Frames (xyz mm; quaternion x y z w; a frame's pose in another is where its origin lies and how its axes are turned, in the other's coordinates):
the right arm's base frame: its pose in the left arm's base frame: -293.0 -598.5 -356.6 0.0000 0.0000 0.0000 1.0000
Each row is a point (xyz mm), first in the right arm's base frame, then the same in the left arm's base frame.
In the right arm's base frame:
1: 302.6 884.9 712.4
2: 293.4 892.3 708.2
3: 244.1 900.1 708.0
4: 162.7 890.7 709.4
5: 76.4 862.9 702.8
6: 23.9 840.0 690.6
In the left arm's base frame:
1: 9.6 286.4 355.8
2: 0.4 293.8 351.6
3: -48.9 301.6 351.4
4: -130.3 292.2 352.8
5: -216.6 264.4 346.2
6: -269.1 241.5 334.0

